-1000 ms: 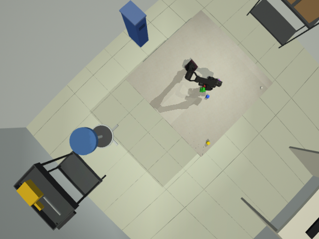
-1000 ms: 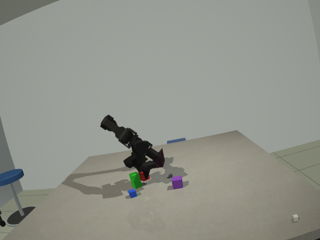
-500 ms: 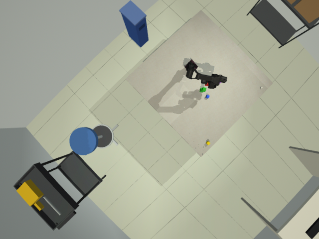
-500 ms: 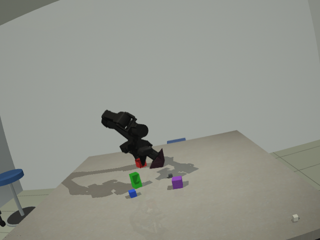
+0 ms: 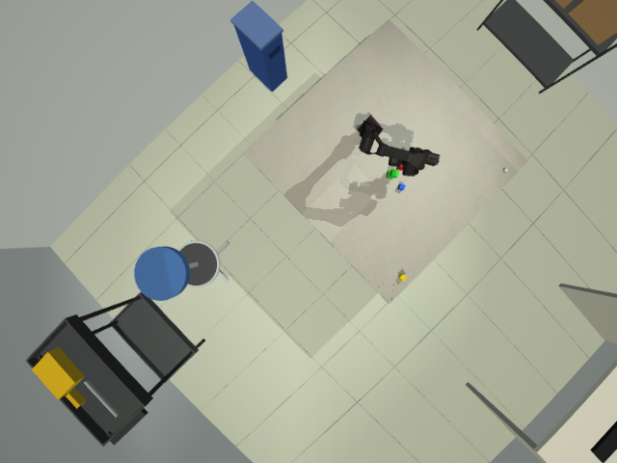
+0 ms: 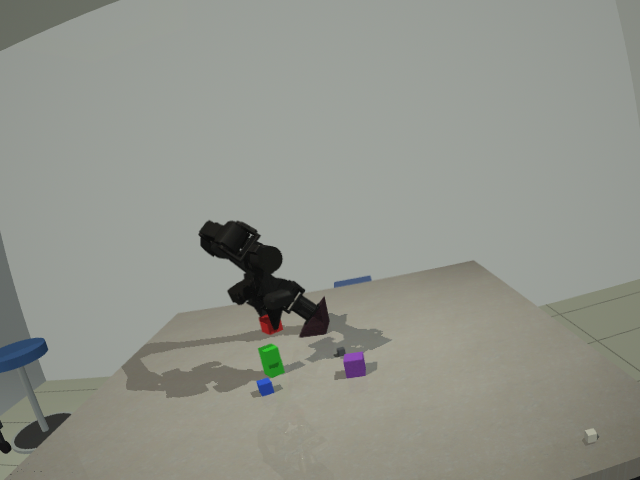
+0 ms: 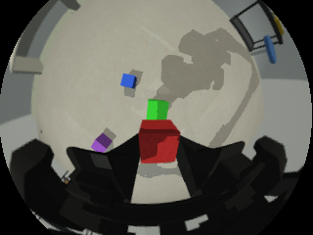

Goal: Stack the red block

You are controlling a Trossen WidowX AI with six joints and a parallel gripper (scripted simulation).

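Right now my gripper tip is 110 mm above the blue cube, 100 mm short of it and 30 mm to the left of it. Also, from my gripper tip: purple cube: 180 mm to the left, 100 mm below, 70 mm ahead; small grey cube: 150 mm to the left, 120 mm below, 50 mm behind; red block: 10 mm above.
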